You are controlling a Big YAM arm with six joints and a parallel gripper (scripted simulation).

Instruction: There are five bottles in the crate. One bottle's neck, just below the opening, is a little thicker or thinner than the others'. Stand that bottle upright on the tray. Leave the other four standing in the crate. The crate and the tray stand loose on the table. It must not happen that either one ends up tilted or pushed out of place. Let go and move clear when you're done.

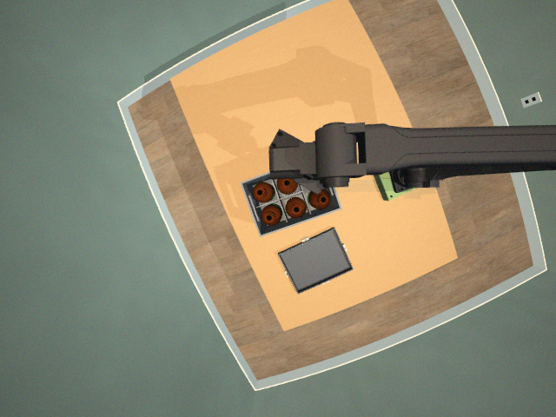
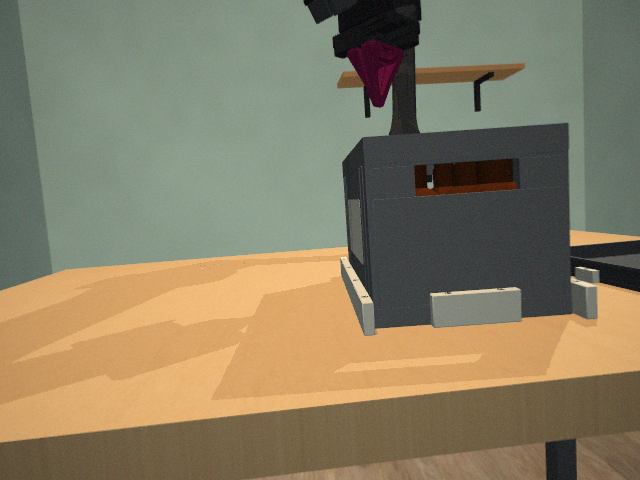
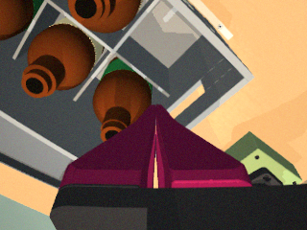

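My gripper is now 7 cm short of the dark grey crate, 5 cm to the right of it and 16 cm above it. Also, from my hand: grey tray (5 cm ahead, 33 cm to the left, 24 cm below).
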